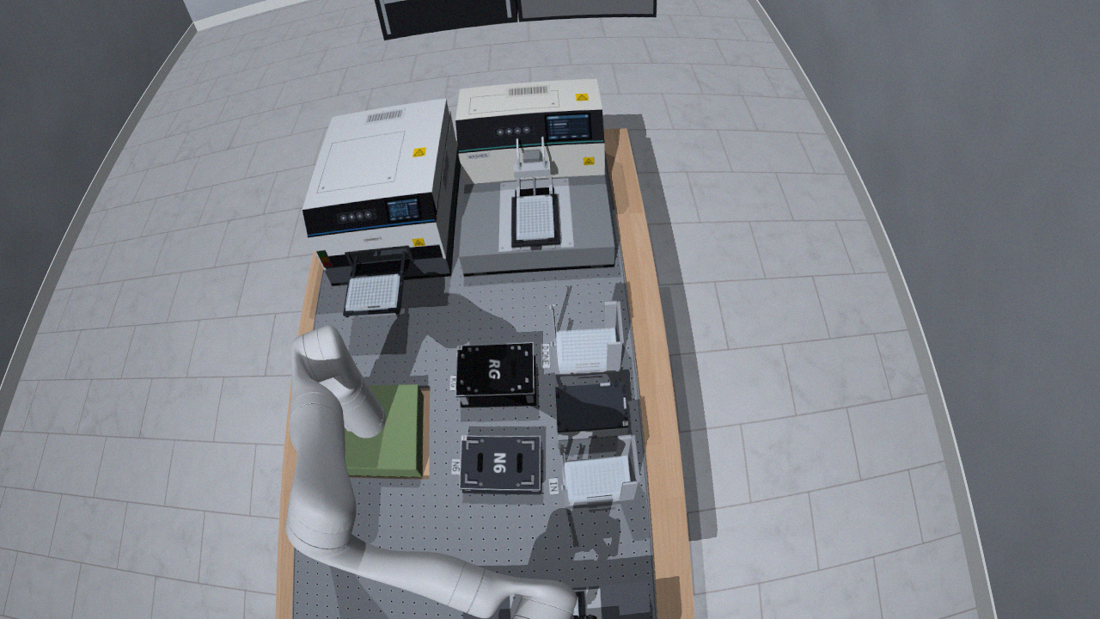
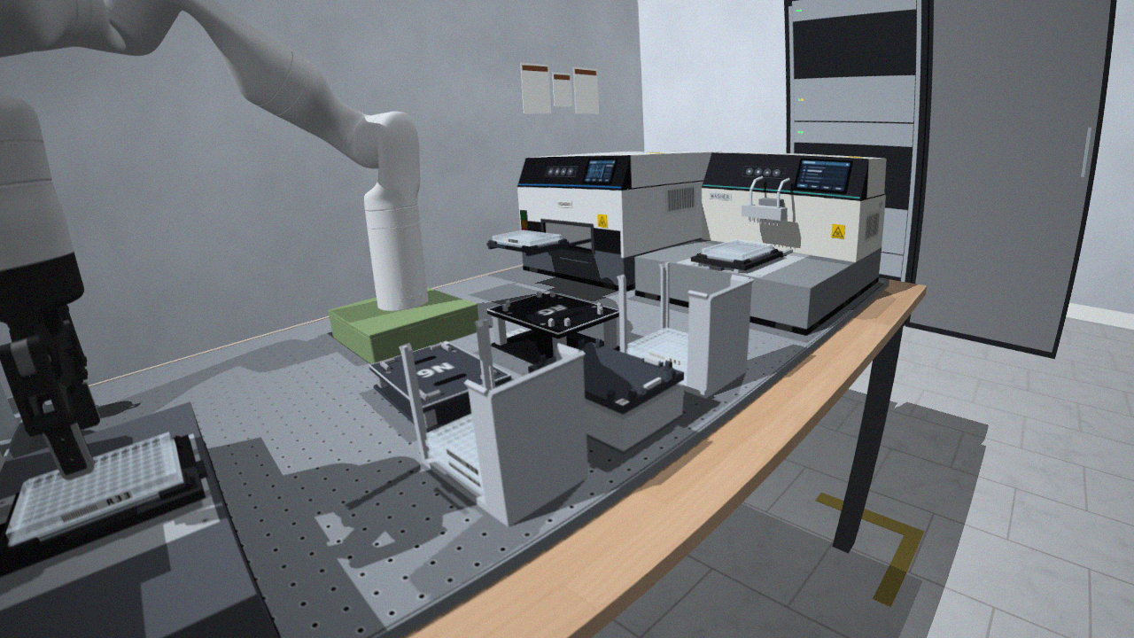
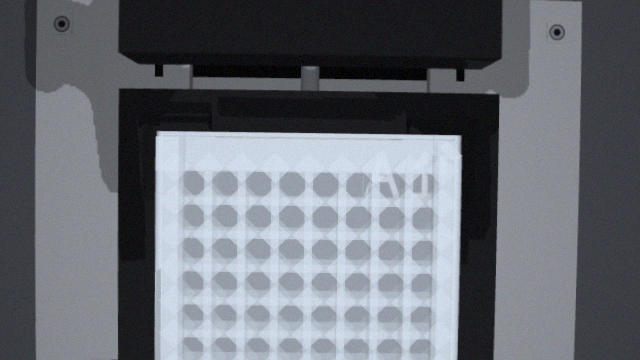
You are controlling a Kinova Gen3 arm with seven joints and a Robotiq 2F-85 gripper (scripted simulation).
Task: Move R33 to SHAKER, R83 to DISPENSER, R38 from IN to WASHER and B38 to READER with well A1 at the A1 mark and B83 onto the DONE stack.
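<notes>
Now: hand 4 cm above the plate R33. The rest, counted from my hand: RG nest: 57 cm to the left, 12 cm behind, 7 cm below; plate R38: 33 cm to the left, 10 cm below, 8 cm ahead; dispenser head: 9 cm to the right, 1 cm below.
</notes>
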